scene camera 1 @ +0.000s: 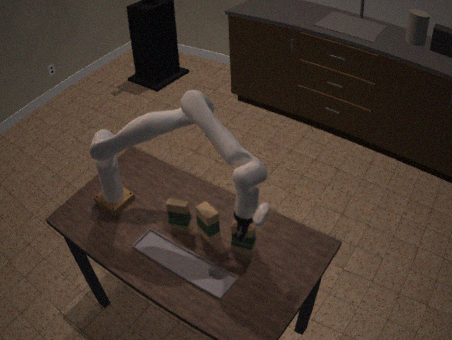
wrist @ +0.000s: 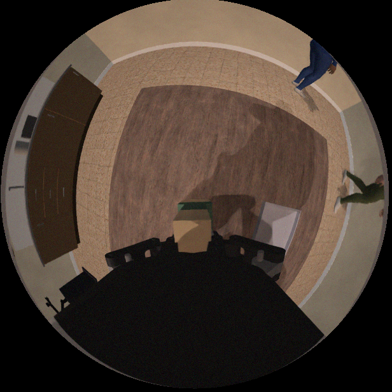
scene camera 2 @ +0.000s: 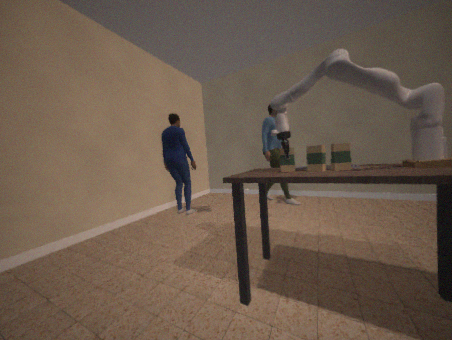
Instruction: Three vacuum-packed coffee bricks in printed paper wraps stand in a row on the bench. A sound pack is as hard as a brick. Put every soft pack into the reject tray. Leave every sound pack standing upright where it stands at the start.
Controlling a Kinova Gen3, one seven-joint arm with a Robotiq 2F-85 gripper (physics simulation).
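Places are measured from the arm's base along level axes (x ahead, y left, z up), in centimetres.
Pixels of known places: gripper, fingertip midpoint: [scene camera 1: 242, 236] [scene camera 2: 287, 159]; arm's base, origin of the base link: [scene camera 1: 114, 195] [scene camera 2: 428, 159].
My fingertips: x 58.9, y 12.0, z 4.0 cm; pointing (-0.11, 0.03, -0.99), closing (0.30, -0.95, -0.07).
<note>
For each thing: its top centre in the pictures, then the offset to it from my fingertips. Level surfaces: height alone.
- middle brick, middle of its top: [scene camera 1: 206, 209] [scene camera 2: 315, 145] dy -1.7, dx -14.6, dz +6.7 cm
- base, middle of its top: [scene camera 1: 176, 202] [scene camera 2: 340, 143] dy -5.3, dx -25.9, dz +6.7 cm
- long grey reject tray, middle of its top: [scene camera 1: 182, 261] [scene camera 2: 316, 166] dy -18.5, dx -13.5, dz -6.0 cm
- wooden bench, its level: dz -7.4 cm
Three tan coffee bricks with green bands stand upright in a row. My gripper [scene camera 1: 241, 236] [scene camera 2: 287, 155] [wrist: 195, 235] points down and is shut on the brick farthest from the arm's base [scene camera 1: 243, 245] [scene camera 2: 287, 168] [wrist: 192, 227], one finger on each side. That brick stands on the bench; its upper part is partly hidden by the fingers. The middle brick [scene camera 1: 208, 220] [scene camera 2: 316, 158] stands turned at an angle. The brick nearest the base [scene camera 1: 178, 213] [scene camera 2: 341, 157] stands beside it. The long grey reject tray [scene camera 1: 172, 257] [wrist: 280, 222] lies in front of the row.
The wooden bench [scene camera 1: 292, 260] [scene camera 2: 260, 175] [wrist: 170, 140] carries the arm's base plate [scene camera 1: 118, 205] at one end. A person in dark blue [scene camera 2: 175, 150] [wrist: 316, 65] and one in light blue and green [scene camera 2: 270, 134] stand beyond the bench. A cabinet [scene camera 1: 270, 70] stands against the wall.
</note>
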